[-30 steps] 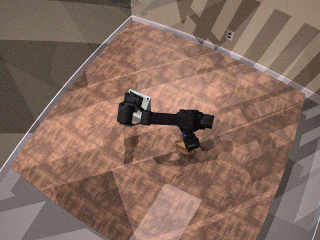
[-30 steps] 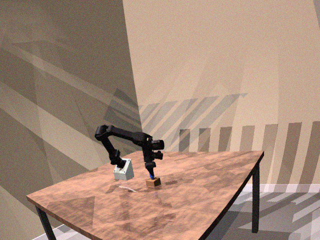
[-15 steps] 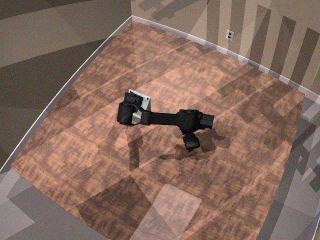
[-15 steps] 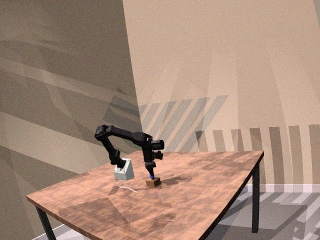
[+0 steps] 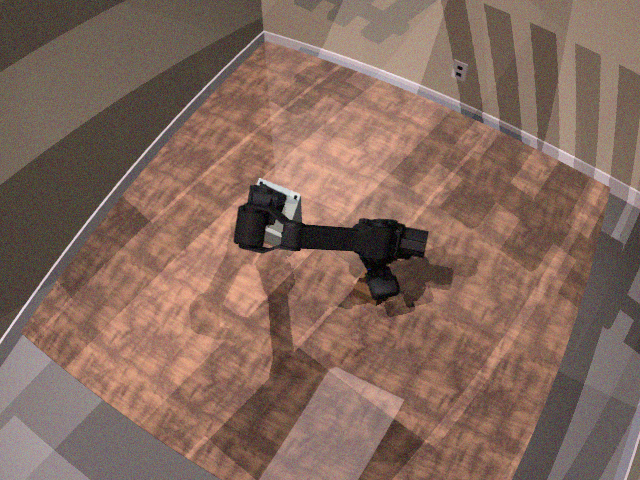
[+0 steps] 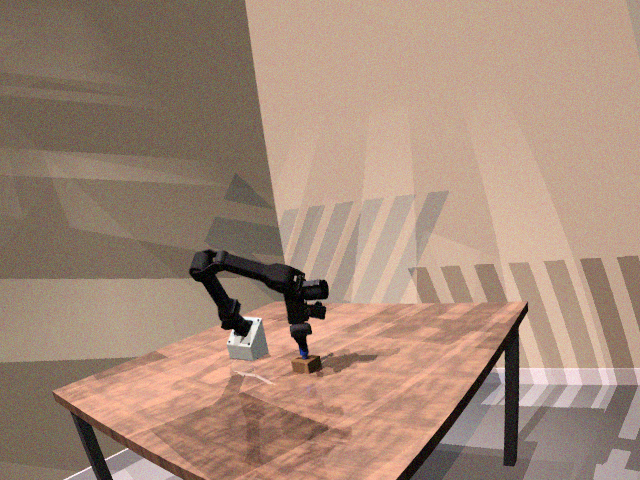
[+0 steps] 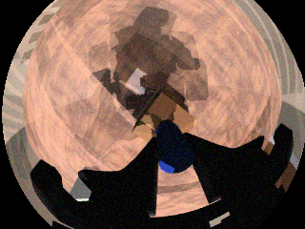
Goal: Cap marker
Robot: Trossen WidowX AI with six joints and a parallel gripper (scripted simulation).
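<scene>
Right now the blue cap is 10 mm above my gripper tip. From my gripper tip the other things lie so: holder block 50 mm below.
</scene>
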